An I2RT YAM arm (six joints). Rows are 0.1 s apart.
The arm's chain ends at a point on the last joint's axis. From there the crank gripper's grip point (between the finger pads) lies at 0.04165 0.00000 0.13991 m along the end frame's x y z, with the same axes.
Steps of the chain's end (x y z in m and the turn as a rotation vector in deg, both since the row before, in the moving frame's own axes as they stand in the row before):
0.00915 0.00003 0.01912 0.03 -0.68 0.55
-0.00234 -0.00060 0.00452 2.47 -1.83 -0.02
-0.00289 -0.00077 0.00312 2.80 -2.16 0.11
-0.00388 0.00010 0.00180 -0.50 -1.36 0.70
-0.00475 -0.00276 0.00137 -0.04 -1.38 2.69
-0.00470 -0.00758 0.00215 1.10 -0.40 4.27
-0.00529 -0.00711 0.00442 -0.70 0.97 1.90
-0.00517 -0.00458 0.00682 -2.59 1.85 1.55
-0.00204 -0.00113 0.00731 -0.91 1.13 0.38
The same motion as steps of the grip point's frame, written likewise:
0.00749 0.00035 0.01960 0.03 -0.68 0.55
-0.00683 -0.00667 0.00565 2.47 -1.83 -0.02
-0.00818 -0.00757 0.00442 2.80 -2.16 0.11
-0.00722 0.00181 0.00274 -0.50 -1.36 0.70
-0.00818 -0.00079 0.00233 -0.04 -1.38 2.69
-0.00569 -0.00720 0.00244 1.10 -0.40 4.27
-0.00298 -0.00399 0.00368 -0.70 0.97 1.90
-0.00078 0.00290 0.00523 -2.59 1.85 1.55
0.00070 0.00137 0.00644 -0.91 1.13 0.38

